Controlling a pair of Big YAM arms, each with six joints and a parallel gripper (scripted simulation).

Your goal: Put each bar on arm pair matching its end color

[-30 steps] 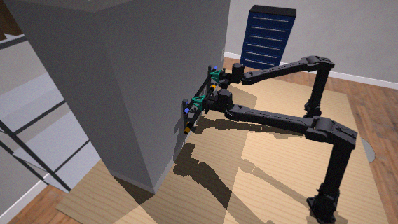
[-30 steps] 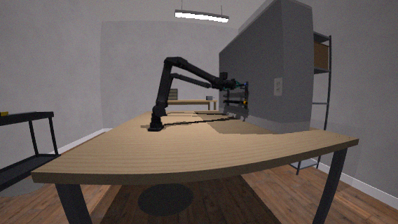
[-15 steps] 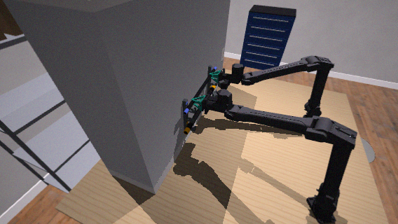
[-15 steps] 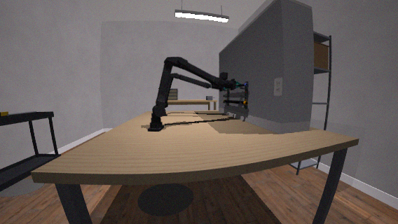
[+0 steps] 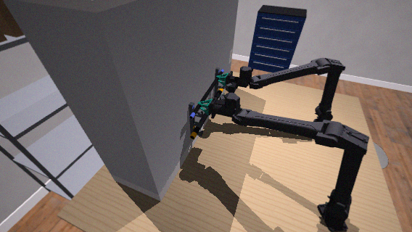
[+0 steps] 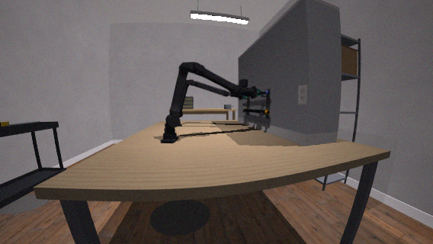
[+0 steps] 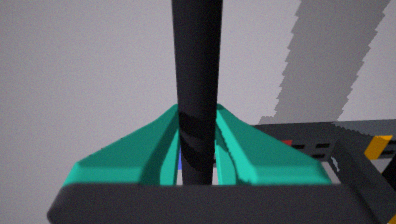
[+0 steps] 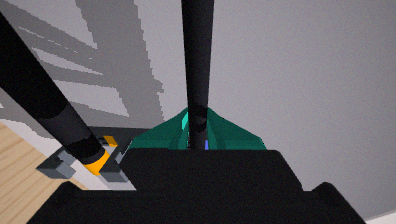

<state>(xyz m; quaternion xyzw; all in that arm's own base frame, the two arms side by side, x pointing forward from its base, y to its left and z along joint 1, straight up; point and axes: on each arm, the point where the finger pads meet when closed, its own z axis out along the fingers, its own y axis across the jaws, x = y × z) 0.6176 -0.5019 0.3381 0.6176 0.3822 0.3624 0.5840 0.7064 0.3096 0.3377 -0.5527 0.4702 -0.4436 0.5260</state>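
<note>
The blue-ended bar lies 150 mm to the right of my left hand and 10 mm behind it. From my left hand the other things lie so: orange-ended bar 160 mm below, 150 mm to the right, 10 mm behind; then grey wall block 190 mm to the right, 180 mm ahead, 110 mm above.
</note>
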